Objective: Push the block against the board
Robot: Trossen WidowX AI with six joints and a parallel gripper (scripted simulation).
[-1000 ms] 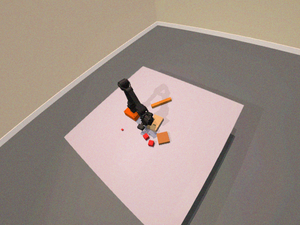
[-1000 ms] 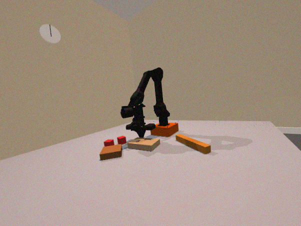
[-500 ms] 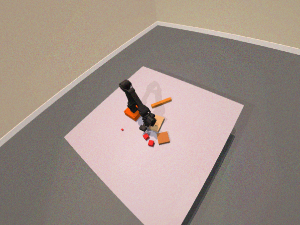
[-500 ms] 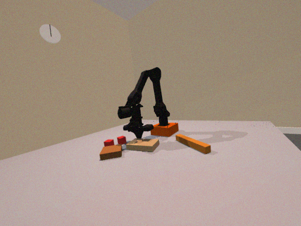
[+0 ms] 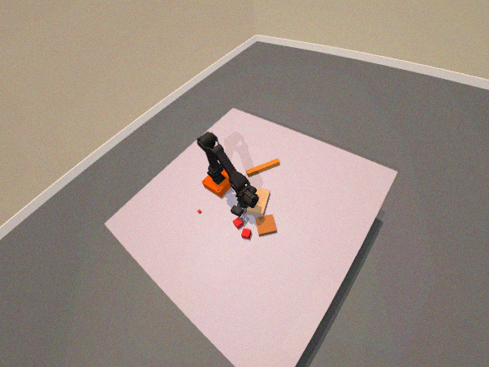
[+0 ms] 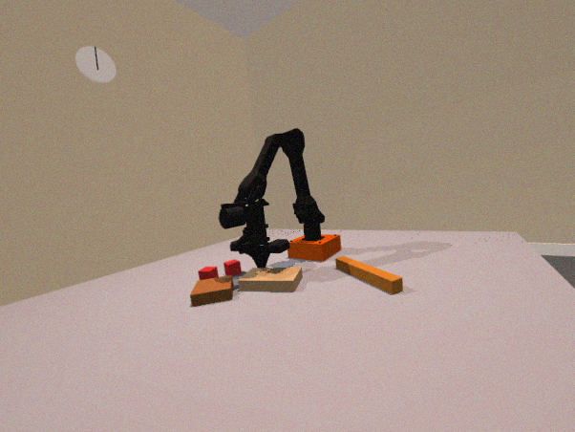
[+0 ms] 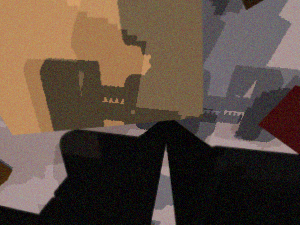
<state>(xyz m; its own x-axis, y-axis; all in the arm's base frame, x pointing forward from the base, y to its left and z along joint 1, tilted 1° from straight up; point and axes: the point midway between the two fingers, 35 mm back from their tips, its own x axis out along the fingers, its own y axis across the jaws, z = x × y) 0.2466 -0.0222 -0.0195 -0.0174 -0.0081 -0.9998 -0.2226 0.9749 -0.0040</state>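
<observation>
My gripper tip is 70 mm to the right of the tan board, 30 mm short of it and 10 mm below it. Also, from my gripper tip: tiny red cube (200 mm to the right, 200 mm behind); long orange bar (280 mm to the left, 110 mm behind, 10 mm above); orange-brown square block (160 mm ahead, 10 mm to the right, 10 mm above).
</observation>
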